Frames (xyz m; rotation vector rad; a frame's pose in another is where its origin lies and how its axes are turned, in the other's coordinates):
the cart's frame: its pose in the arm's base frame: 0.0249 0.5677 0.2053 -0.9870 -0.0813 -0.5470
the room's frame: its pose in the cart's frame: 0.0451 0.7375 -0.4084 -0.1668 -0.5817 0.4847
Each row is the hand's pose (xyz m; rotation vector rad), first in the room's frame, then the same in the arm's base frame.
Working: the room's frame: its pose in the arm's base frame: 0.3407 0.5349 -0.5770 -1.2559 -0.3085 0.1915

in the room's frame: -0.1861 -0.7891 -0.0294 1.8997 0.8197 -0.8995
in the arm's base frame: 0.1542 0.2129 0.1439 0.7885 0.1184 -0.6926
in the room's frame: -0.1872 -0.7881 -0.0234 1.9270 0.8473 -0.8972
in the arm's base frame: 0.1512 0.2182 0.1445 0.8155 0.1429 -0.7006
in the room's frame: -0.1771 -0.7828 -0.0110 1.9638 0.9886 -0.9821
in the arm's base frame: 0.1568 0.2341 0.1441 0.8850 0.2092 -0.8201
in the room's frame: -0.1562 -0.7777 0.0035 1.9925 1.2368 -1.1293
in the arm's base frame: 0.1718 0.2552 0.1458 0.9842 0.3215 -1.0289
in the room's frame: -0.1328 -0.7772 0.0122 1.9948 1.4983 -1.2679
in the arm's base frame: 0.1910 0.2705 0.1507 1.0741 0.4435 -1.2361
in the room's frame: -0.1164 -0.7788 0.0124 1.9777 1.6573 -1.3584
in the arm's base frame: 0.2063 0.2752 0.1543 1.1228 0.5131 -1.3662
